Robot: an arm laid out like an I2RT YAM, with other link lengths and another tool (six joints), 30 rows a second.
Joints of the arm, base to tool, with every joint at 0 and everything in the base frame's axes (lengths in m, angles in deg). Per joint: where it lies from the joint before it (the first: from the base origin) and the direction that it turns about. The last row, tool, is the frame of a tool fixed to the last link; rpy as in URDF.
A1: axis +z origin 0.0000 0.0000 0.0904
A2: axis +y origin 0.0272 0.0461 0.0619
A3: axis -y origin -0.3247 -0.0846 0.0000
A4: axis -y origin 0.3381 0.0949 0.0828
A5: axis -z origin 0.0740 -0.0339 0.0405
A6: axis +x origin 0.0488 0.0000 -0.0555
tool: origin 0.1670 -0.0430 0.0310 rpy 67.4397 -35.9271 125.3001
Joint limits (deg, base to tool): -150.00..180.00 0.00..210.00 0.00..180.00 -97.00..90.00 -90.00..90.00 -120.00..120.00
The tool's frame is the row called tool.
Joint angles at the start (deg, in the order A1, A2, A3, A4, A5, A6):
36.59, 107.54, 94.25, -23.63, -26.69, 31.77
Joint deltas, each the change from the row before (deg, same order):
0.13, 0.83, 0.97, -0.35, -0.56, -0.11
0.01, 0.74, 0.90, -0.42, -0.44, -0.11
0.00, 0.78, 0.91, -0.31, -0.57, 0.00
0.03, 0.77, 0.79, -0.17, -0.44, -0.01
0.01, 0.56, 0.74, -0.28, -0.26, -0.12
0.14, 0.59, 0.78, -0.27, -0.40, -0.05
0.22, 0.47, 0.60, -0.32, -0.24, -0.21
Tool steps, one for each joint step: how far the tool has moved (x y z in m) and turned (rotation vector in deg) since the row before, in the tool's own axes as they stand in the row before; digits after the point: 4 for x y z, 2 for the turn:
-0.0007, -0.0015, 0.0048, 0.66, -0.02, 0.25
-0.0008, 0.0000, 0.0034, 0.44, -0.09, 0.24
-0.0007, -0.0001, 0.0039, 0.48, 0.01, 0.35
-0.0014, 0.0001, 0.0039, 0.41, 0.00, 0.27
0.0001, 0.0004, 0.0027, 0.29, -0.01, 0.06
0.0001, -0.0014, 0.0037, 0.50, 0.04, 0.17
-0.0005, -0.0022, 0.0033, 0.52, -0.10, 0.01

